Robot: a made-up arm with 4 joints. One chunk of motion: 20 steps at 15 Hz.
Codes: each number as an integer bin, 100 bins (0 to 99) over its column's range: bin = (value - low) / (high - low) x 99, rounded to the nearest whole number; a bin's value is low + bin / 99 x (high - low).
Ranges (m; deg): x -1.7..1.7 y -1.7..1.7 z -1.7..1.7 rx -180..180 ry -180..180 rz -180..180
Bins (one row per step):
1: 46 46 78 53 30 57
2: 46 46 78 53 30 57
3: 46 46 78 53 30 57
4: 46 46 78 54 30 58
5: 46 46 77 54 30 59
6: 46 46 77 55 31 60
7: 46 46 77 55 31 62
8: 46 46 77 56 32 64
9: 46 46 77 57 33 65
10: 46 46 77 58 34 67
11: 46 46 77 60 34 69
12: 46 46 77 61 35 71
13: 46 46 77 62 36 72
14: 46 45 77 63 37 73
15: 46 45 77 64 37 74
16: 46 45 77 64 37 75
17: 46 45 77 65 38 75
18: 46 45 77 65 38 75
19: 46 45 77 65 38 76
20: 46 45 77 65 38 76
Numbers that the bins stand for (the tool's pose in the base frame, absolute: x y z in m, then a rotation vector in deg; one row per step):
1: -0.1202 -0.1202 0.9788 12.73 -70.91 27.27
2: -0.1202 -0.1202 0.9788 12.73 -70.91 27.27
3: -0.1202 -0.1202 0.9788 12.73 -70.91 27.27
4: -0.1202 -0.1202 0.9788 16.36 -70.91 30.91
5: -0.1202 -0.1202 0.9444 16.36 -70.91 34.55
6: -0.1202 -0.1202 0.9444 20.00 -67.27 38.18
7: -0.1202 -0.1202 0.9444 20.00 -67.27 45.45
8: -0.1202 -0.1202 0.9444 23.64 -63.64 52.73
9: -0.1202 -0.1202 0.9444 27.27 -60.00 56.36
10: -0.1202 -0.1202 0.9444 30.91 -56.36 63.64
11: -0.1202 -0.1202 0.9444 38.18 -56.36 70.91
12: -0.1202 -0.1202 0.9444 41.82 -52.73 78.18
13: -0.1202 -0.1202 0.9444 45.45 -49.09 81.82
14: -0.1202 -0.1545 0.9444 49.09 -45.45 85.45
15: -0.1202 -0.1545 0.9444 52.73 -45.45 89.09
16: -0.1202 -0.1545 0.9444 52.73 -45.45 92.73
17: -0.1202 -0.1545 0.9444 56.36 -41.82 92.73
18: -0.1202 -0.1545 0.9444 56.36 -41.82 92.73
19: -0.1202 -0.1545 0.9444 56.36 -41.82 96.36
20: -0.1202 -0.1545 0.9444 56.36 -41.82 96.36

